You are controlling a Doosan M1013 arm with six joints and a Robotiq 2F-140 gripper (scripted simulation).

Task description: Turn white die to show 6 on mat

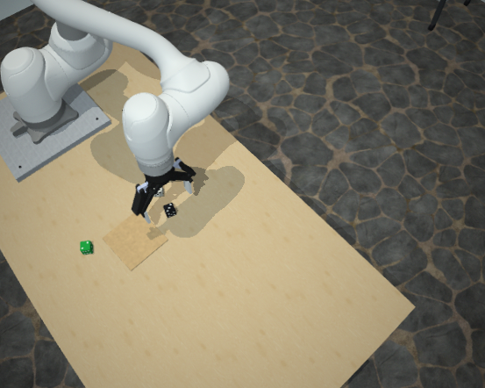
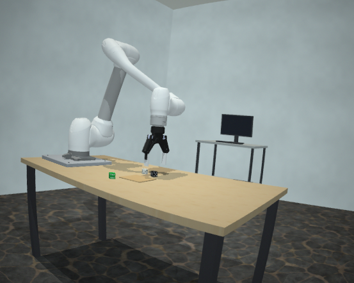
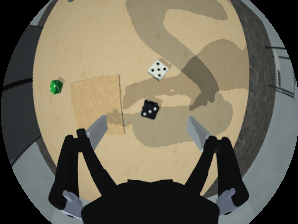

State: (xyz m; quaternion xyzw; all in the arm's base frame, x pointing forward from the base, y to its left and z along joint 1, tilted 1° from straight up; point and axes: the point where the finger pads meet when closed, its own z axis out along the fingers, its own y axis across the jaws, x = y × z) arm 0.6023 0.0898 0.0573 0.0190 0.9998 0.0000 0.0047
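The black die lies 6 cm below my hand, 1 cm to the left of it and 1 cm behind it. The rest, counted from my hand: green die: 25 cm to the right, 8 cm behind, 6 cm below; tan mat: 13 cm to the right, 7 cm below, 1 cm behind; white die: 9 cm behind, 6 cm below, 2 cm to the left.
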